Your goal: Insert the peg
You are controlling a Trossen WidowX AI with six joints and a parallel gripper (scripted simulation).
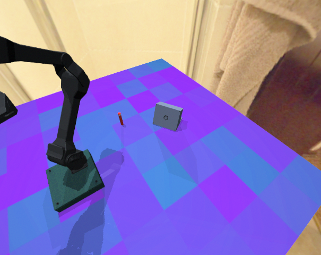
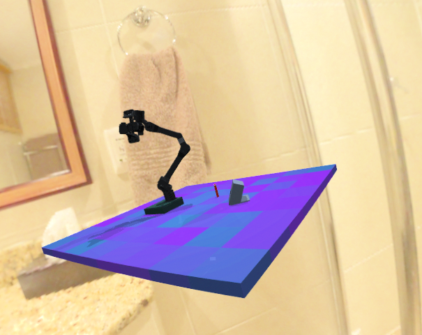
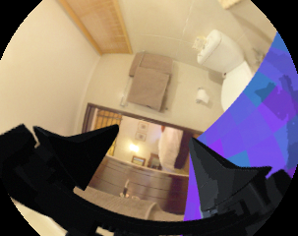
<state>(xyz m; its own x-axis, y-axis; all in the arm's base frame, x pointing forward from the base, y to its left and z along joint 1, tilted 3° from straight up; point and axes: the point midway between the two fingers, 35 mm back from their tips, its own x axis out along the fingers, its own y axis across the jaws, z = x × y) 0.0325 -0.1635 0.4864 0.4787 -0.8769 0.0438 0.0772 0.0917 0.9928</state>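
Now: the red round peg 470 mm below my gripper tip, 350 mm to the left of it and 220 mm ahead of it. From my gripper tip the other things lie so: panel: 480 mm below, 430 mm ahead, 230 mm to the left.
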